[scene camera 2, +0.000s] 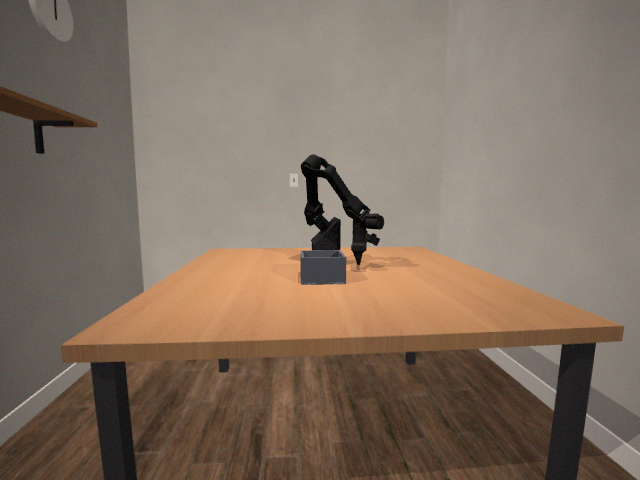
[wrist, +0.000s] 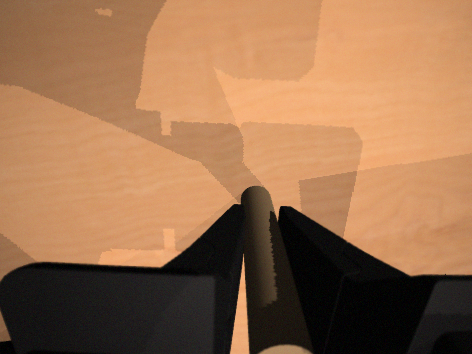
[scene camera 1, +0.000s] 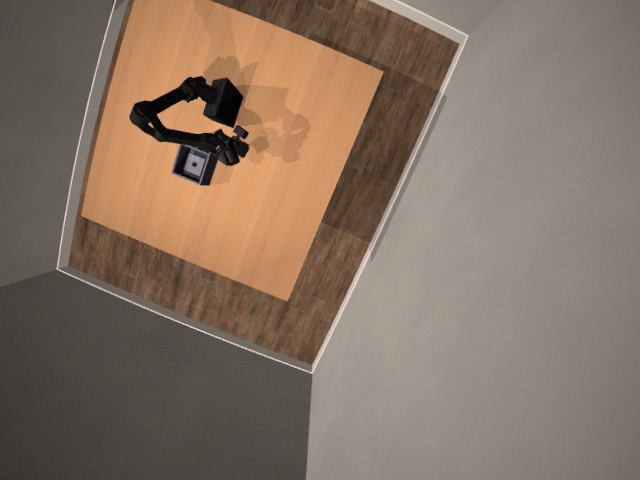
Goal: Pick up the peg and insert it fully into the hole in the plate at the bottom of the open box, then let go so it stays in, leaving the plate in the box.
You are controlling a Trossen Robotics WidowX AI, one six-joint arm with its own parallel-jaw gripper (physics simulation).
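Pixels of known places: gripper, fingertip midpoint: point(scene camera 2: 358, 264) point(wrist: 260, 216); arm's base, origin of the base link: point(scene camera 2: 326, 228) point(scene camera 1: 214, 96).
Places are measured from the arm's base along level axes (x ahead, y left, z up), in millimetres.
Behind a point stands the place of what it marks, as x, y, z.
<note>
The brown peg point(wrist: 260, 250) @(149, 146, -115) point(scene camera 2: 358, 267) @(158, 141, -154) stands upright, with its pale top end at the bottom edge of the wrist view. My gripper point(wrist: 260, 216) @(152, 143, -141) point(scene camera 2: 357, 262) @(152, 143, -141) points down and is shut on the peg, one black finger on each side. The peg's lower end shows below the fingertips, at the table. The open blue-grey box point(scene camera 1: 208, 172) @(327, 71, -108) point(scene camera 2: 323, 269) @(406, -2, -109) stands beside the gripper, to its left in scene camera 2. The pale plate point(scene camera 1: 200, 157) @(280, 2, -108) lies at its bottom, with a dark round hole point(scene camera 1: 194, 164) @(329, -21, -126) near the middle. The arm hides the peg in scene camera 1.
The wooden table point(scene camera 1: 248, 222) @(468, 352, -164) point(scene camera 2: 330, 315) @(713, 25, -164) carries the box and the arm. The arm's black base point(scene camera 1: 224, 102) @(3, 54, 8) point(scene camera 2: 326, 236) @(84, 2, -30) stands behind the box in scene camera 2. The forearm point(scene camera 1: 180, 137) @(211, 64, 212) passes close to one edge of the box in scene camera 1.
</note>
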